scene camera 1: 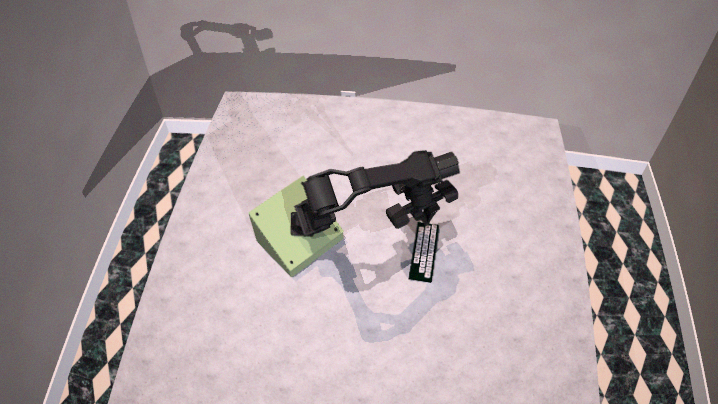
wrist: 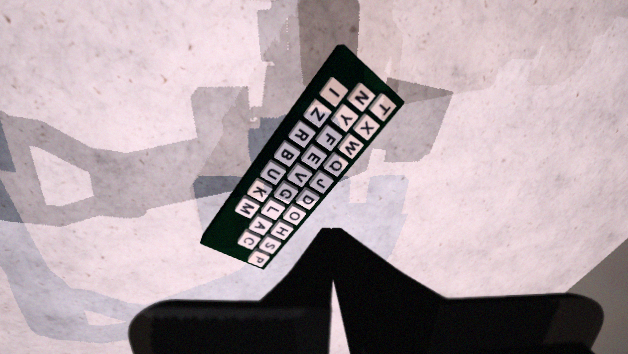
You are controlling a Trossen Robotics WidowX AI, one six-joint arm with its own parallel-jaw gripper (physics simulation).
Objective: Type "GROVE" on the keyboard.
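Frame: origin at the arm's base, x ahead, y left, z up, level; metres.
Seen in the pictures: gripper, between the fingertips: (scene camera 1: 426, 224) (wrist: 330, 237); arm's base, origin of its link: (scene camera 1: 302, 224).
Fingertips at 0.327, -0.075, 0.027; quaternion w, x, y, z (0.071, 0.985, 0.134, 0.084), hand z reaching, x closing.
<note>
Pixels of each thing's top centre, then the offset from my fingertips to it, as dx, dy, dz. "pt": a spot on its surface instead. Level surfaces: height alone.
- dark green keyboard, a spot on its surface: (wrist: 220, 235) (scene camera 1: 413, 272) pt -0.046, -0.086, -0.096
- G key, centre of its top: (wrist: 286, 193) -0.003, -0.033, -0.091
- R key, centre of its top: (wrist: 302, 134) -0.005, +0.016, -0.091
- O key, centre of its top: (wrist: 294, 216) +0.009, -0.052, -0.091
- V key, centre of its top: (wrist: 300, 176) +0.003, -0.016, -0.091
- E key, centre of its top: (wrist: 314, 158) +0.009, +0.001, -0.091
- pale stone table, height of its surface: dz -0.108
The dark green keyboard (scene camera 1: 414, 275) (wrist: 220, 235) lies flat on the table, with light letter keys in three slanting rows. In the wrist view the G key (wrist: 286, 193), R key (wrist: 301, 134), O key (wrist: 294, 215), V key (wrist: 300, 175) and E key (wrist: 313, 157) all show. My gripper (scene camera 1: 426, 221) (wrist: 330, 237) is shut and empty. It hangs well above the table, and in the wrist view its tips show beside the keyboard's long edge, to the right of the O and H keys. No key is hidden by the fingers in the wrist view.
The arm stands on a light green block (scene camera 1: 273, 226) to the left of the keyboard on the pale stone table (scene camera 1: 301, 341). Shadows of the arm fall across the table and the keyboard. Grey walls and a patterned floor (scene camera 1: 632, 316) lie beyond the table's edges.
</note>
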